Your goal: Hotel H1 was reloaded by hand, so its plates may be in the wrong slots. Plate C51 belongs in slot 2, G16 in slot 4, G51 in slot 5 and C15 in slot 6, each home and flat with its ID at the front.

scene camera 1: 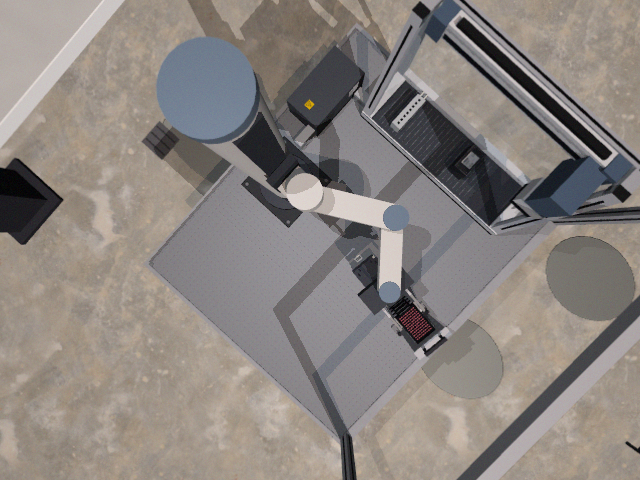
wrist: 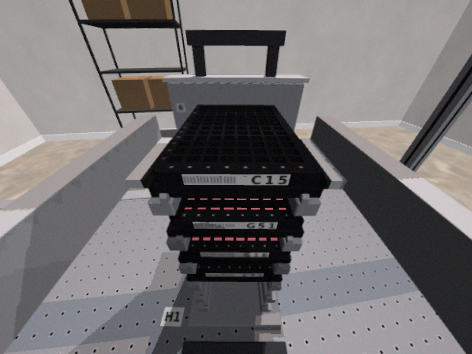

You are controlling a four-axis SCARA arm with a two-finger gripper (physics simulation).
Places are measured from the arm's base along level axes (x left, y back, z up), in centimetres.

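Pixels of known places: gripper, fingertip midpoint: (scene camera 1: pixel 412 320) (wrist: pixel 236 130).
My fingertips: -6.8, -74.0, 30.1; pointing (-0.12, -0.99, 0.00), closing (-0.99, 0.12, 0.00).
For each thing: its top centre in the pictures, then the offset to it from my fingertips, as dx, dy, dz. "pt": a spot on its surface instead. Level surfaces: height alone.
- black gridded plate C15, top centre: (wrist: pixel 236 125) (scene camera 1: pixel 415 324) -0.2, -2.0, -0.4
- hotel H1, surface spot: (wrist: pixel 236 97) pt -1.1, -8.4, +0.3
- Plate G51, top centre: (wrist: pixel 235 164) -0.2, -2.0, -3.9
- G16, top centre: (wrist: pixel 235 193) -0.2, -2.0, -7.5
- lower plate, top centre: (wrist: pixel 235 215) -0.2, -2.0, -11.0
- hotel's black handle, surface spot: (wrist: pixel 236 38) pt -1.1, -9.3, +5.2
- H1 tag, top centre: (wrist: pixel 172 316) +10.2, +2.4, -28.8
- dark flat station, top centre: (scene camera 1: pixel 375 278) +2.0, +15.1, -21.8
- dark box, surface spot: (scene camera 1: pixel 326 87) pt +46.8, +85.4, -17.3
- grey table, surface height: dz -28.7
My gripper (scene camera 1: pixel 405 311) (wrist: pixel 236 130) is shut on black gridded plate C15 (scene camera 1: pixel 415 323) (wrist: pixel 235 140). The plate is level, inside the top of hotel H1 (wrist: pixel 236 97), with its ID facing the wrist camera. It is close over the top rail ends; whether it touches them cannot be told. A "6" tag shows on the hotel's back wall. Plate G51 (wrist: pixel 235 225) lies flat one level below, and G16 (wrist: pixel 234 255), its ID faint, is under it. A lower plate (wrist: pixel 234 275), its ID too small to read, is directly below. Slot numbers for these do not show.
The hotel's black handle (wrist: pixel 236 38) stands above its back wall. The H1 tag (wrist: pixel 172 316) is at its base. A dark flat station (scene camera 1: pixel 366 268) is behind the gripper. The dark box (scene camera 1: pixel 326 87) and the framed machine (scene camera 1: pixel 449 152) stand farther back on the grey table (scene camera 1: pixel 227 279).
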